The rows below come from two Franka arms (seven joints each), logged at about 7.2 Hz.
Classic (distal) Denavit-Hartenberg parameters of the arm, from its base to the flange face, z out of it. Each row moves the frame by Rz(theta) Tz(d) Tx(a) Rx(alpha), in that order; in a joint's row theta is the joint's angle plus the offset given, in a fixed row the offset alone. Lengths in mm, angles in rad.
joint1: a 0  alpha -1.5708  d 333  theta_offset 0
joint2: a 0  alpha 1.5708  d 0  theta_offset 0
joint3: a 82.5  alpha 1.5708  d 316  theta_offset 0
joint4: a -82.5  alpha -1.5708  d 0  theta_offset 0
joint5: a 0  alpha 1.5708  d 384  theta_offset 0
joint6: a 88  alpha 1.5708  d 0  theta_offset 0
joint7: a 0  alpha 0  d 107  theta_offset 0
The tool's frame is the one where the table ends.
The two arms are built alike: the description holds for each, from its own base.
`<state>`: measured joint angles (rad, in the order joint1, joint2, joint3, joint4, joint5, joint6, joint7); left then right.
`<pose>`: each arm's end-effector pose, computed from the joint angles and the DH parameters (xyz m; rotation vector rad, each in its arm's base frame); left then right.
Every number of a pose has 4 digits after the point. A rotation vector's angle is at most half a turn.
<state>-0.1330 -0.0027 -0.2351 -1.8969 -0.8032 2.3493 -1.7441 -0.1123 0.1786 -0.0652 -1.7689 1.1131 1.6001 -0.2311</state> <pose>0.5555 -0.2255 0.5521 1.4619 1.8894 -0.4867 0.6000 -0.0101 0.4875 -2.0086 0.2011 0.0936</pose>
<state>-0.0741 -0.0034 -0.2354 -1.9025 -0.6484 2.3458 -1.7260 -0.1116 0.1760 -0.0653 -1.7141 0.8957 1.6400 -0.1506</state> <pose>0.5669 -0.1909 0.5479 1.5594 1.9128 -0.3159 0.6025 -0.0254 0.4972 -2.2323 0.2380 0.1049</pose>
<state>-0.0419 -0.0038 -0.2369 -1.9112 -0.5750 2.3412 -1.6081 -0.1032 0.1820 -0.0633 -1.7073 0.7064 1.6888 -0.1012</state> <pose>0.5713 -0.1725 0.5425 1.7059 1.8370 -0.1951 0.6032 -0.0358 0.4859 -2.4252 0.2741 0.1256</pose>
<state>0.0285 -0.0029 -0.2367 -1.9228 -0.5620 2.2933 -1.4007 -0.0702 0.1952 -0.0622 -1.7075 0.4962 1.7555 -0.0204</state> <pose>0.5775 -0.1342 0.5310 1.8688 1.7237 -0.1275 0.6075 -0.0357 0.4710 -2.6412 0.3198 0.1453</pose>
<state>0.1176 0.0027 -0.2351 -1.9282 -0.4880 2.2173 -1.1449 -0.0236 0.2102 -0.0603 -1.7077 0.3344 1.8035 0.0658</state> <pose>0.5819 -0.0839 0.5165 2.1183 1.5590 -0.0361 0.6128 -0.0215 0.4597 -2.8072 0.3463 0.1565</pose>
